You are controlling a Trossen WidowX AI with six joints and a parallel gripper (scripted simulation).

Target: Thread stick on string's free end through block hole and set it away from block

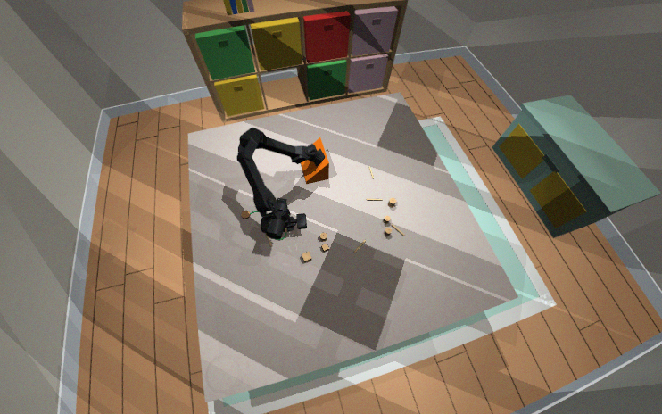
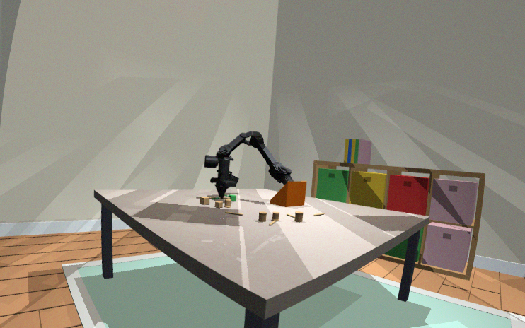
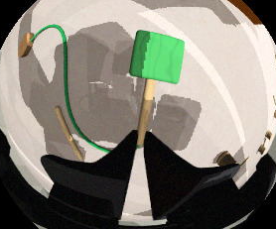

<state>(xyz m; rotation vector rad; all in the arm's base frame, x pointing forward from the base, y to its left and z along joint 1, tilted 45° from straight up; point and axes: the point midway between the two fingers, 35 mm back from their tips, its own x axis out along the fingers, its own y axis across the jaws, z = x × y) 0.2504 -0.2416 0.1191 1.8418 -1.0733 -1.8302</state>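
My gripper tip is 10 mm past the thin wooden stick. From my gripper tip the other things lie so: square wooden block: 150 mm ahead, 40 mm to the left; loose stick: 90 mm to the right, 10 mm below, 10 mm behind; green block: 60 mm behind, 20 mm to the left.
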